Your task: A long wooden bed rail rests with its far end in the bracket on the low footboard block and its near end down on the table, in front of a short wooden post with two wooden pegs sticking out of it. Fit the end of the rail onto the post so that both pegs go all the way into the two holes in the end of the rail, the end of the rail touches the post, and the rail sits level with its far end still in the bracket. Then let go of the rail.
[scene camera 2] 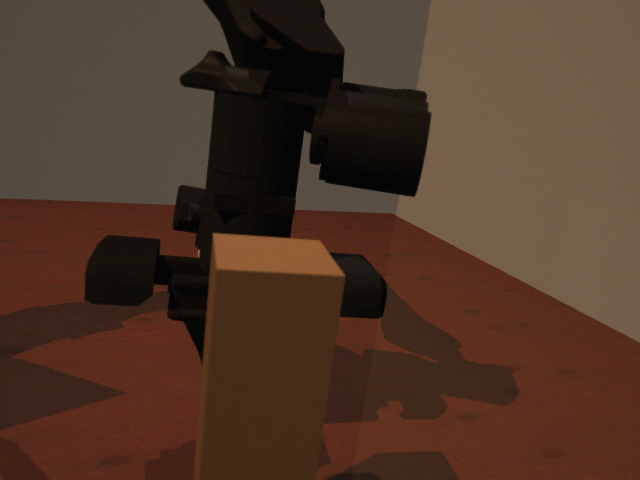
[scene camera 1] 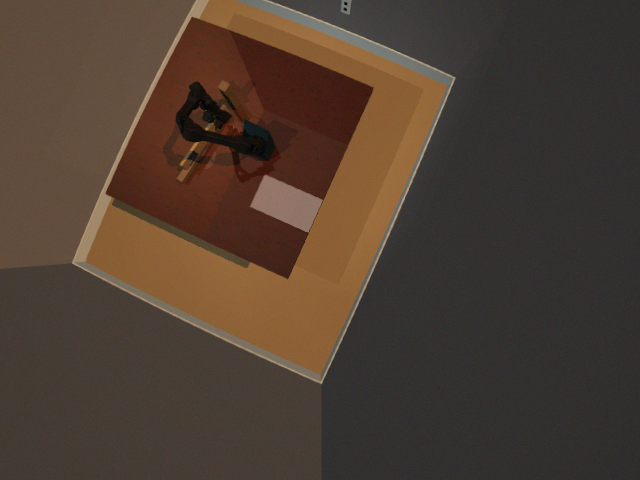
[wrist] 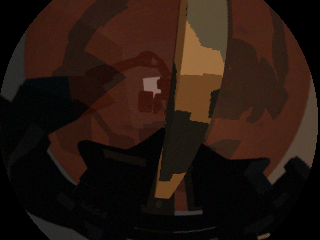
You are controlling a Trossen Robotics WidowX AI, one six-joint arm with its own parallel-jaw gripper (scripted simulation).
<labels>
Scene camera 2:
wooden post: 273, 308
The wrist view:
my gripper: 172, 132
</labels>
